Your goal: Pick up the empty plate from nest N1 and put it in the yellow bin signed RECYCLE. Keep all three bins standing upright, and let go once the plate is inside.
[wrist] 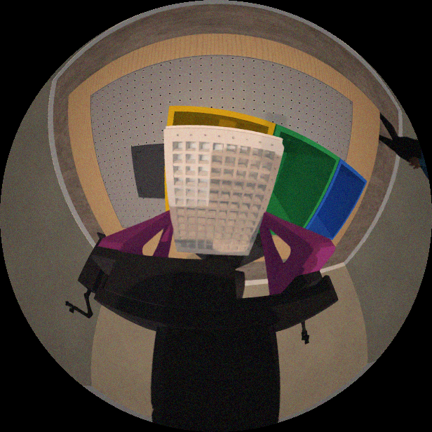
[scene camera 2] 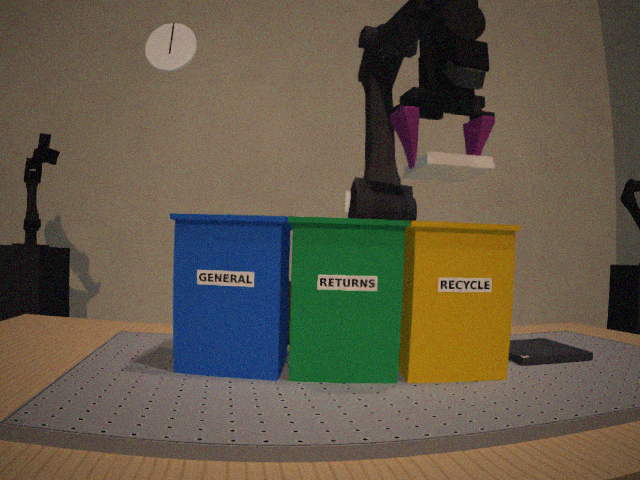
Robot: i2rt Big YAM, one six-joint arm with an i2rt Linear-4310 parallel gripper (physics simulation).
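Frame: origin at the arm's base, x ahead, y left, z up, level; millimetres.
Where they show: gripper, fingertip midpoint: (scene camera 2: 443,170).
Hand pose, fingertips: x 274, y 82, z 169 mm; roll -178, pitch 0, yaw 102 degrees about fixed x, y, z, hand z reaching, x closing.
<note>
Things, the pixels of their top centre, and the offset from my fingertips. Level surfaces: height alone.
- white plate at its top centre: (scene camera 2: 446,162) 2 mm left, 14 mm ahead, 10 mm up
- yellow bin at its top centre: (scene camera 2: 450,227) 9 mm left, 7 mm ahead, 72 mm down
- green RETURNS bin at its top centre: (scene camera 2: 346,223) 123 mm right, 13 mm ahead, 72 mm down
- blue GENERAL bin at its top centre: (scene camera 2: 238,220) 255 mm right, 18 mm ahead, 72 mm down
- grey perforated board at its surface level: 252 mm down
- dark flat block at its top centre: (scene camera 2: 535,344) 169 mm left, 77 mm back, 237 mm down
The white plate (scene camera 2: 457,161) (wrist: 220,170) is a well plate with a grid of square wells that look empty. My gripper (scene camera 2: 442,160) (wrist: 216,215) is shut on it, one magenta finger at each long side. The plate is held roughly level, high above the bins. In the wrist view it covers much of the yellow bin's opening. The yellow bin (scene camera 2: 460,330) (wrist: 200,119) signed RECYCLE stands upright at the right of the row; part of its inside is hidden by the plate. No label for nest N1 can be made out.
The green RETURNS bin (scene camera 2: 346,330) (wrist: 307,175) and the blue GENERAL bin (scene camera 2: 227,330) (wrist: 340,200) stand upright beside the yellow one, on a grey perforated board (scene camera 2: 206,413) (wrist: 220,80). A dark flat block (scene camera 2: 550,352) (wrist: 148,172) lies beyond the yellow bin's outer side.
</note>
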